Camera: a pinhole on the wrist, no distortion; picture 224 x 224 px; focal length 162.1 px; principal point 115.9 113.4 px. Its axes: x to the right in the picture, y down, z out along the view. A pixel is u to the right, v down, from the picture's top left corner.
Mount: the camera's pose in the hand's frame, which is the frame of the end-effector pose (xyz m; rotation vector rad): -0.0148 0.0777 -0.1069 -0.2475 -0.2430 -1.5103
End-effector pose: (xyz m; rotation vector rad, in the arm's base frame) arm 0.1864 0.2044 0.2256 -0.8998 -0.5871 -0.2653
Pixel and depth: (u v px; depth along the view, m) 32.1 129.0 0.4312
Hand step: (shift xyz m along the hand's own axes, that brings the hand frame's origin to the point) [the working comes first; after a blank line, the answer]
In the camera's frame: -0.2229 0.0415 0.4312

0.0145 0.4247 0.2338
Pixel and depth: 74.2 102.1 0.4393
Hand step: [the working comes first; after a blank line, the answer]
In the camera's frame: -0.1130 -0.0306 0.4393

-0.0525 0.3195 0.2762
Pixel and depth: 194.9 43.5 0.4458
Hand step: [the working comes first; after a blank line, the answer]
In the camera's frame: 0.2173 -0.1922 0.4458

-0.1988 0.0005 0.3861
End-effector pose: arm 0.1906 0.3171 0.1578 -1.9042 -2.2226 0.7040
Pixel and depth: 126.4 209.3 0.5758
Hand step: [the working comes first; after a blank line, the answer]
In the camera's frame: 0.0373 0.3406 0.5758

0.3247 0.2358 0.4488
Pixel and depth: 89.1 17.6 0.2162
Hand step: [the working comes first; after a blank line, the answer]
In the camera's frame: -0.0357 -0.1278 0.2162

-0.1450 0.1727 0.0889
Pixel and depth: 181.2 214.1 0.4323
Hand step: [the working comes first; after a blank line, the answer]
In the camera's frame: 0.1741 0.2686 0.4323

0.2596 0.0581 0.3553
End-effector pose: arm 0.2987 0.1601 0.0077 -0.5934 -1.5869 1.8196
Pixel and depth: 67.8 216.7 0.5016
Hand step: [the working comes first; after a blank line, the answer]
In the camera's frame: -0.1488 0.3197 0.5016

0.2954 0.3887 0.3209
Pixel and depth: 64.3 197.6 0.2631
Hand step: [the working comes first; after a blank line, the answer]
In the camera's frame: -0.0838 0.1367 0.2631

0.1167 0.2448 0.1160
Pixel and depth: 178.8 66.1 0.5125
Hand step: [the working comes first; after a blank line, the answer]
In the camera's frame: 0.1989 -0.1495 0.5125

-0.1573 0.0405 0.4435
